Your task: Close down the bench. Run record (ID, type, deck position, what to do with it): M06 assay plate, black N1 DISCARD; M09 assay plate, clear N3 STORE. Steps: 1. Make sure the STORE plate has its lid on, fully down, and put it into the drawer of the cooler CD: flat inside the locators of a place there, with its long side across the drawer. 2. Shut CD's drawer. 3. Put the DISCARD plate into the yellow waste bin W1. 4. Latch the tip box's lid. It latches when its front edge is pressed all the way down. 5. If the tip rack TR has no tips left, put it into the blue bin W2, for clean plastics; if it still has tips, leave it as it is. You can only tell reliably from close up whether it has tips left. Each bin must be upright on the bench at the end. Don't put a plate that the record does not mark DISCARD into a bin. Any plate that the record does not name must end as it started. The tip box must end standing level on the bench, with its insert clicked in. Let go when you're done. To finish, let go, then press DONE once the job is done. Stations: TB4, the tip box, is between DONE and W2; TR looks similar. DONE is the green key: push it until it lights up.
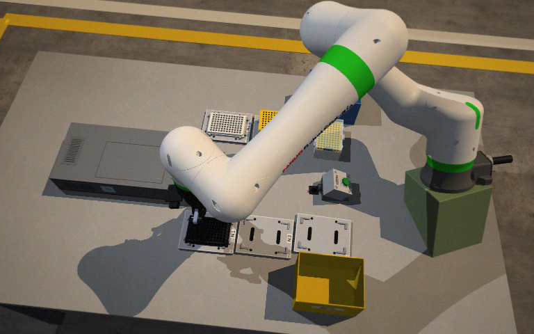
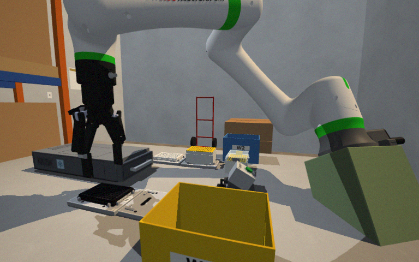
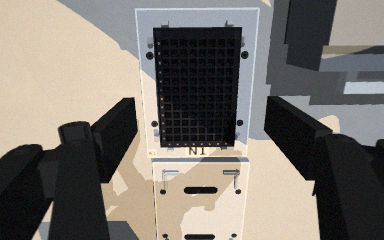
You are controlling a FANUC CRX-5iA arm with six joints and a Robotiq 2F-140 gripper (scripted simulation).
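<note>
The black assay plate lies 9 cm below my hand. Also, from my hand: yellow bin W1: 32 cm behind, 20 cm to the left, 8 cm below; then cooler drawer: 22 cm to the right, 12 cm ahead, 7 cm below; then cooler CD: 23 cm to the right, 17 cm ahead, 7 cm below.
</note>
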